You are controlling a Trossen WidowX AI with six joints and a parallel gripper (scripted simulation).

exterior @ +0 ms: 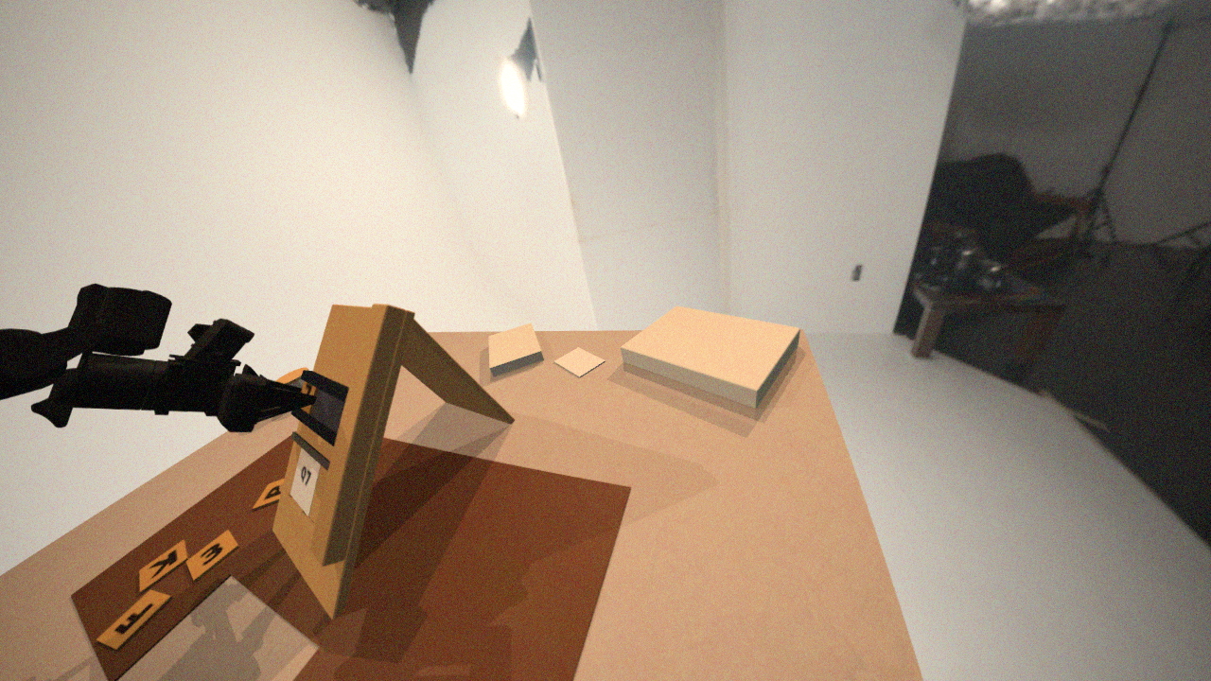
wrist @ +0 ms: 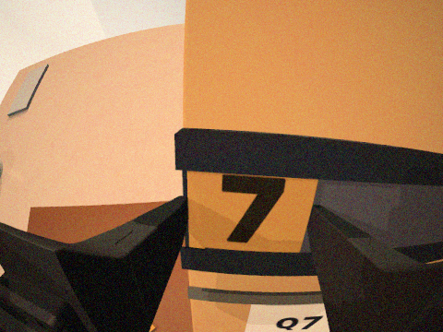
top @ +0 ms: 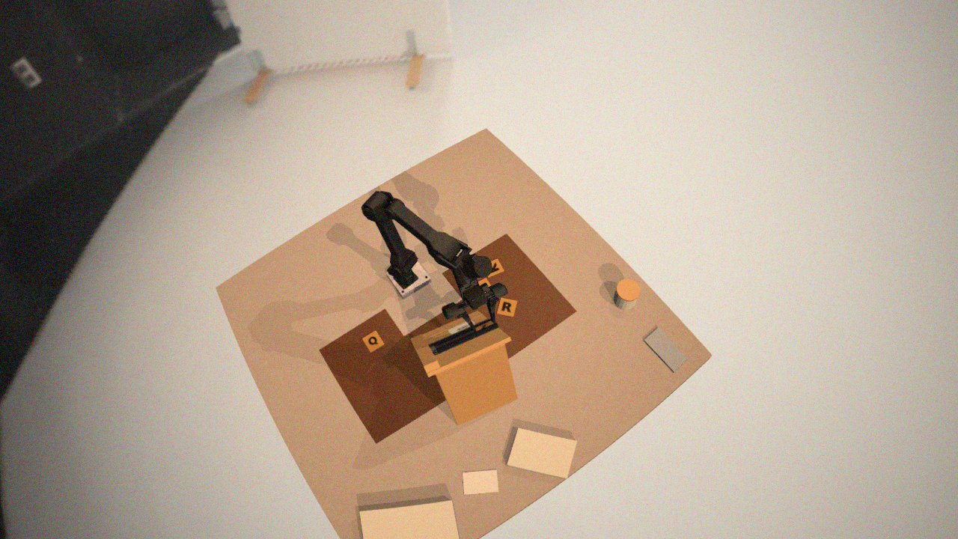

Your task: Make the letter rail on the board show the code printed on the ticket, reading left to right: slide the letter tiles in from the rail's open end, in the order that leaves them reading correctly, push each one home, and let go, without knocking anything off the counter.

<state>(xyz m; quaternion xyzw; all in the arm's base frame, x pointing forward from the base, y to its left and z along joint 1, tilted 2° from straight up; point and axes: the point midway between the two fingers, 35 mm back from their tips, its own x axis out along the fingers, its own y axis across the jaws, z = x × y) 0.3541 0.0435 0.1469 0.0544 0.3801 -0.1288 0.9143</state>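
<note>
Now: gripper tip 80 mm past the white ticket, 30 mm to the left of it and 80 mm above it. Also, from my gripper tip: large box 330 mm ahead, 570 mm to the right, 140 mm below; small card 310 mm ahead, 300 mm to the right, 160 mm below; grey block 400 mm ahead, 420 mm to the left, 160 mm below.
</note>
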